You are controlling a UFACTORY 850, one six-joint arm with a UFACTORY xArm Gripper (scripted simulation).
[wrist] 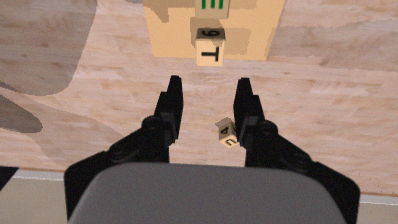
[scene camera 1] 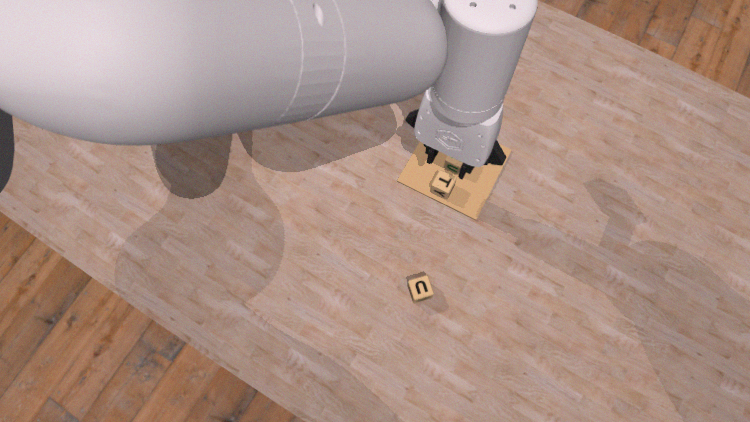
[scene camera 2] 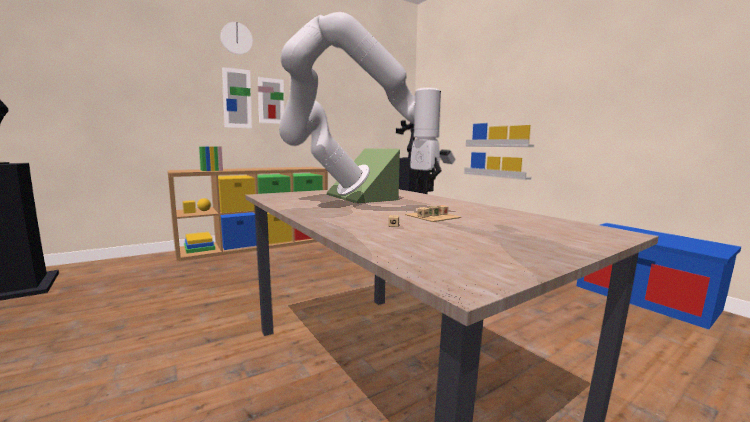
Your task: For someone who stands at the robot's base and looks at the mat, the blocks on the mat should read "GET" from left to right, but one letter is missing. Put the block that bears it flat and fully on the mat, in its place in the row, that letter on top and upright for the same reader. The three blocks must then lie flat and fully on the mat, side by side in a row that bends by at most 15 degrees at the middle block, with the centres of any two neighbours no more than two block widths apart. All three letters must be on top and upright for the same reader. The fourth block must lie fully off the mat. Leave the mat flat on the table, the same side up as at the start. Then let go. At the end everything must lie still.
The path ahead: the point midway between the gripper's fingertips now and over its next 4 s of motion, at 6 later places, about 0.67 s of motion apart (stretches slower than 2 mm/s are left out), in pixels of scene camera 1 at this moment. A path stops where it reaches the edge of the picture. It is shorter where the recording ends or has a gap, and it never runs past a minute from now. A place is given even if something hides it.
The gripper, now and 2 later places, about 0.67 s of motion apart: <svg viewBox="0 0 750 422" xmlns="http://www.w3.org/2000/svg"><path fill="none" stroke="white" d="M448 163L449 158L455 135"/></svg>
